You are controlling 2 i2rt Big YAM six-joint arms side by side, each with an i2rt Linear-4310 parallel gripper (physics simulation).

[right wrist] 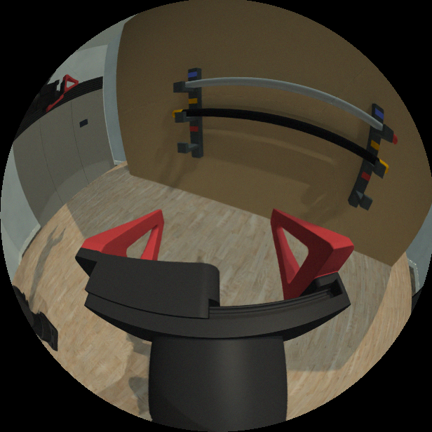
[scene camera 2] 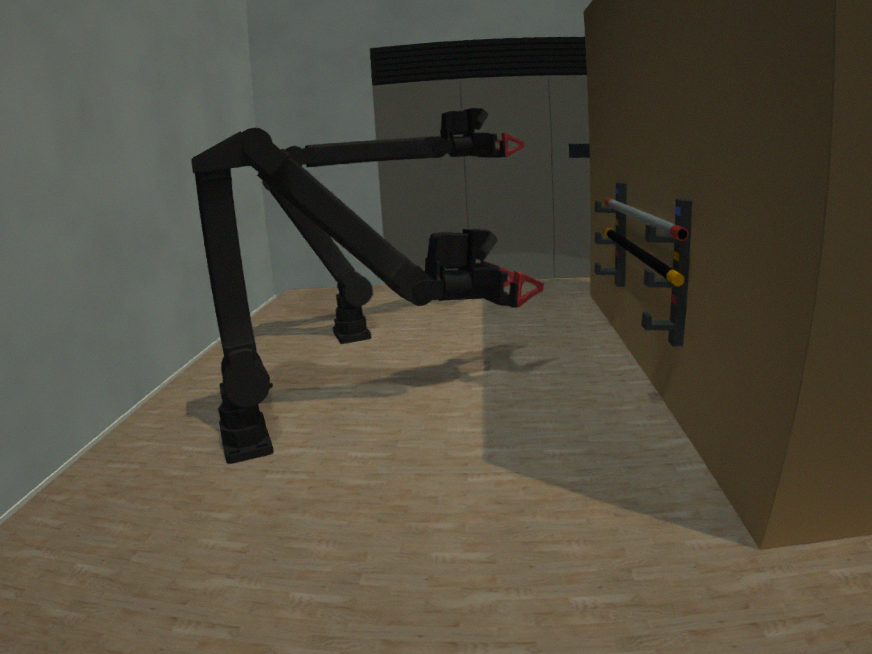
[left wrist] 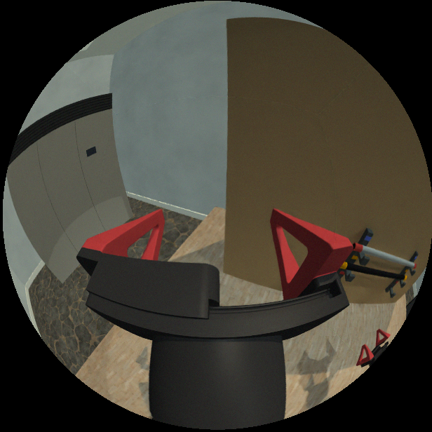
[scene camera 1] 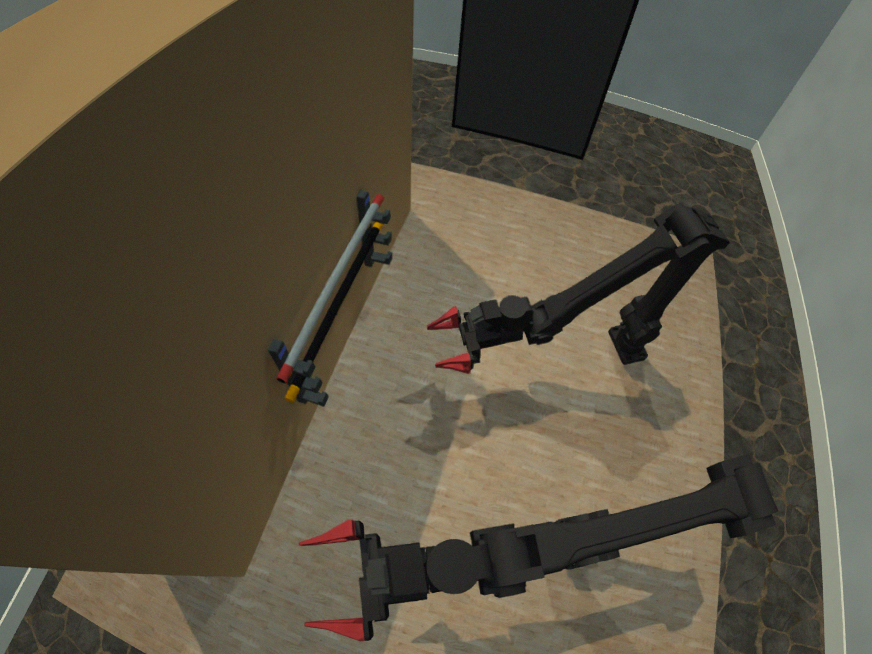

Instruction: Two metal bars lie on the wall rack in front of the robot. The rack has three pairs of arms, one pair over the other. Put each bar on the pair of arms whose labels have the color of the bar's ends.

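Places are measured from the left arm's base along level axes (x ahead, y left, z up), in millimetres.
Pixels of known places: left gripper, fingertip midpoint: (scene camera 2: pixel 515 145) (scene camera 1: pixel 302 583); right gripper, fingertip midpoint: (scene camera 2: pixel 529 282) (scene camera 1: pixel 431 346); left arm's base, origin of the base link: (scene camera 2: pixel 351 335); right arm's base, origin of the base link: (scene camera 2: pixel 246 443) (scene camera 1: pixel 626 344).
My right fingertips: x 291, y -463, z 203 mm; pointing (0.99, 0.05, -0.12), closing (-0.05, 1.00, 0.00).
For each thing: its top centre in the pictures, then the offset to it from my right fingertips.
- grey bar with red ends, middle of its top: (scene camera 2: pixel 637 209) (scene camera 1: pixel 335 272) dx +190, dy -113, dz +149 mm
- rack, middle of its top: (scene camera 2: pixel 668 199) (scene camera 1: pixel 373 196) dx +98, dy -292, dz +188 mm
- black bar with yellow ends, middle of its top: (scene camera 2: pixel 636 245) (scene camera 1: pixel 338 296) dx +193, dy -106, dz +74 mm
The grey bar with red ends (scene camera 1: pixel 331 287) (scene camera 2: pixel 644 216) (left wrist: pixel 385 255) (right wrist: pixel 250 81) lies on the top, blue-labelled arms of the rack (scene camera 1: pixel 362 204) (scene camera 2: pixel 677 309) (right wrist: pixel 199 142). The black bar with yellow ends (scene camera 1: pixel 339 299) (scene camera 2: pixel 642 256) (left wrist: pixel 375 270) (right wrist: pixel 270 119) lies on the middle, yellow-labelled arms. The bottom, red-labelled arms (scene camera 2: pixel 658 323) (right wrist: pixel 184 147) hold no bar. My right gripper (scene camera 1: pixel 432 346) (scene camera 2: pixel 542 287) (right wrist: pixel 216 215) is open, empty, facing the rack from a distance. My left gripper (scene camera 1: pixel 302 584) (scene camera 2: pixel 523 145) (left wrist: pixel 217 214) is open and empty, higher and off to the rack's side.
The rack is fixed to a large brown wall block (scene camera 1: pixel 211 281) (scene camera 2: pixel 746 175) (left wrist: pixel 310 125) (right wrist: pixel 275 45). A dark panel (scene camera 1: pixel 538 70) stands on the stone floor beyond the wooden floor. Grey cabinet doors (scene camera 2: pixel 507 211) (left wrist: pixel 60 175) (right wrist: pixel 65 145) stand at the room's side.
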